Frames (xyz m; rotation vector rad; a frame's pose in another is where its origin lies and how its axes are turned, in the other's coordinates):
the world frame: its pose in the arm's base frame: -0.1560 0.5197 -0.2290 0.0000 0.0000 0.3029
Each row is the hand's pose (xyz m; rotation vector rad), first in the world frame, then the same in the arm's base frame.
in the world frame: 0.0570 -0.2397 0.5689 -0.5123 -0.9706 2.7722
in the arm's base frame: -0.0301 0.3079 0.3399 0.3641 1.0487 -2.8085
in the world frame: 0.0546 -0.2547 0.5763 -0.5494 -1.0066 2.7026
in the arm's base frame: -0.0279 0.2929 0.3473 0.4070 1.1214 -2.8269
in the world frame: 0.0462 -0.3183 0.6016 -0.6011 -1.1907 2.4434
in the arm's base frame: -0.0170 0.2297 0.3726 -0.4475 -1.3684 2.6892
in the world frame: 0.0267 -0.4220 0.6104 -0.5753 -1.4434 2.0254
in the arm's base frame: -0.0046 0.1249 0.3814 -0.3733 -1.6102 2.2542
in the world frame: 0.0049 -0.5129 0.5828 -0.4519 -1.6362 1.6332
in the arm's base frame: 0.0017 0.0316 0.3538 -0.2100 -1.7707 1.8507
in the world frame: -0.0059 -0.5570 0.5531 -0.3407 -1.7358 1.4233
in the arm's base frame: 0.0045 -0.0137 0.3241 -0.0782 -1.8446 1.6349
